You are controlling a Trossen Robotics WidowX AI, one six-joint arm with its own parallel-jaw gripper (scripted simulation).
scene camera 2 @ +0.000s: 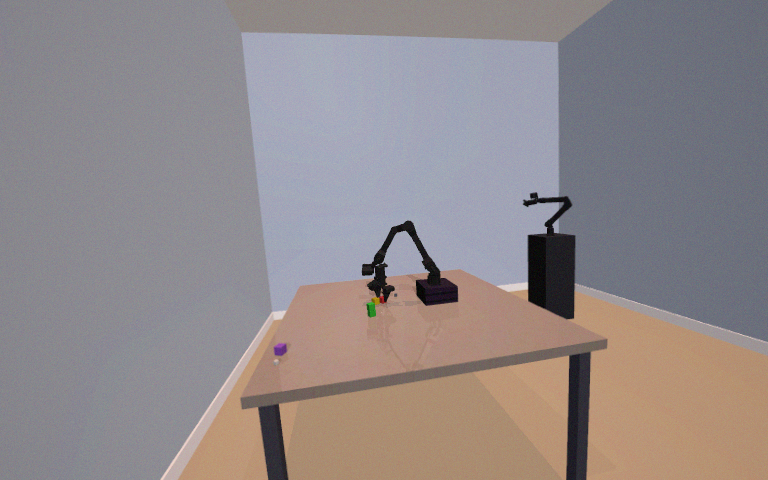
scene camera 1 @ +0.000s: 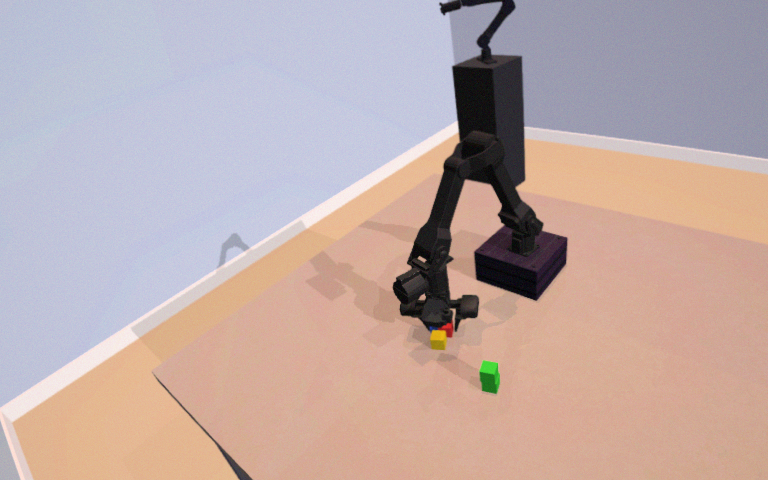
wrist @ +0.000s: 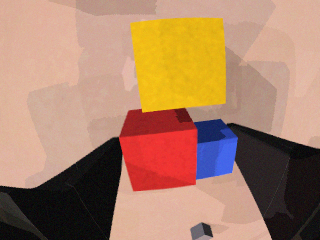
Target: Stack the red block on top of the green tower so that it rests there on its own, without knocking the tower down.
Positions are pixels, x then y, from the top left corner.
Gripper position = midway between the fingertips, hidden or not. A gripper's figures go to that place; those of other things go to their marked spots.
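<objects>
Gripper (wrist: 174, 137), 0.10 m from the lens. Yellow block (wrist: 180, 63), 0.06 m from the lens. Red block (wrist: 159, 148), 0.07 m from the lens. Blue block (wrist: 215, 143), 0.09 m from the lens.
</objects>
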